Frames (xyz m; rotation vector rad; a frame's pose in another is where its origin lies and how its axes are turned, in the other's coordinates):
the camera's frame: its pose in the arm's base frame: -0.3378 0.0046 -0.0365 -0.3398 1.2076 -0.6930
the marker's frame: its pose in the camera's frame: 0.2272 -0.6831 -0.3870 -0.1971 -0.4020 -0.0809
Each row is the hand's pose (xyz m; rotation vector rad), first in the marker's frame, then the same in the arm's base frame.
Working: the marker's frame: its pose in the arm's base frame: -0.8663 -0.6104 0.0657 -0.6627 0.8819 -0.5426

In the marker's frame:
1: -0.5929 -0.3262 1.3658 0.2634 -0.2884 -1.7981
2: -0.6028 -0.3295 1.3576 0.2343 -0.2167 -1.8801
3: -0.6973 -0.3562 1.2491 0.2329 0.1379 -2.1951
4: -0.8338 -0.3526 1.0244 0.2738 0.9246 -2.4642
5: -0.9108 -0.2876 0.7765 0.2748 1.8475 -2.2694
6: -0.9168 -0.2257 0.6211 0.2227 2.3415 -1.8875
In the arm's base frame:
1: -0.0918 -0.0261 1.2414 -1.1435 -0.3108 -2.0332
2: -0.1044 -0.0241 1.2451 -1.1837 -0.2910 -2.1283
3: -0.2491 -0.0108 1.2628 -1.1954 -0.1978 -2.5765
4: -0.5081 0.0167 1.2265 0.8141 -0.2082 2.7377
5: -0.7452 0.0388 1.1045 0.2964 -0.7543 2.3034
6: -0.8682 0.0386 0.9910 0.0517 -1.1258 2.0130

